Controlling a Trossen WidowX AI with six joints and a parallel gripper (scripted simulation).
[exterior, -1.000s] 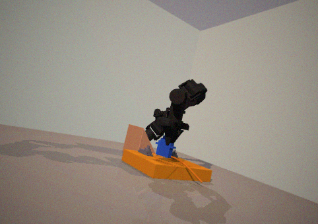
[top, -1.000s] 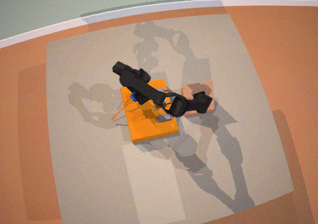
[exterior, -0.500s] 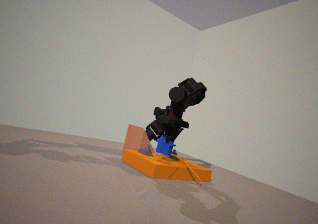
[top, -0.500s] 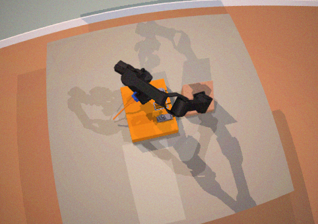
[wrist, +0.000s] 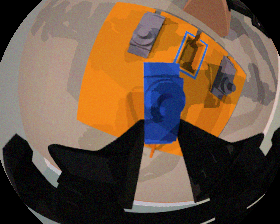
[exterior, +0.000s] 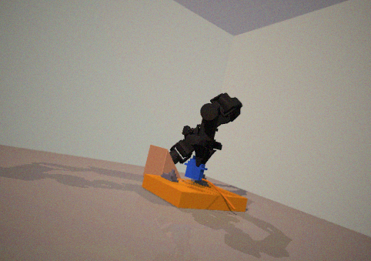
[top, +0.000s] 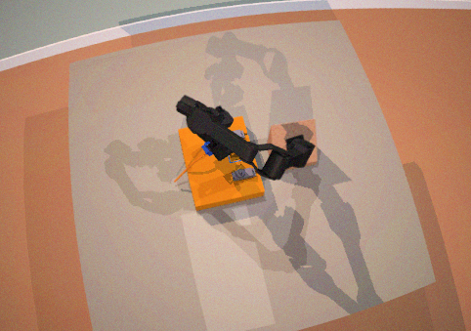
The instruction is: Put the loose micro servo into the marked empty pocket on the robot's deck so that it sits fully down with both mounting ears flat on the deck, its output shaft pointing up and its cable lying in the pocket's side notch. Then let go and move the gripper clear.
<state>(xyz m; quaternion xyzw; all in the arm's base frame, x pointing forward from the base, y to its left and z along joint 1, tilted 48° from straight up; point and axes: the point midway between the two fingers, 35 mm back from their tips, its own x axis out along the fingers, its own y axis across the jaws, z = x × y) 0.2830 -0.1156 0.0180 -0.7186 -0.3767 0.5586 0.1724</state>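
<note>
My gripper tip is now 2 cm short of the orange deck, 2 cm to the right of it and 10 cm above it.
</note>
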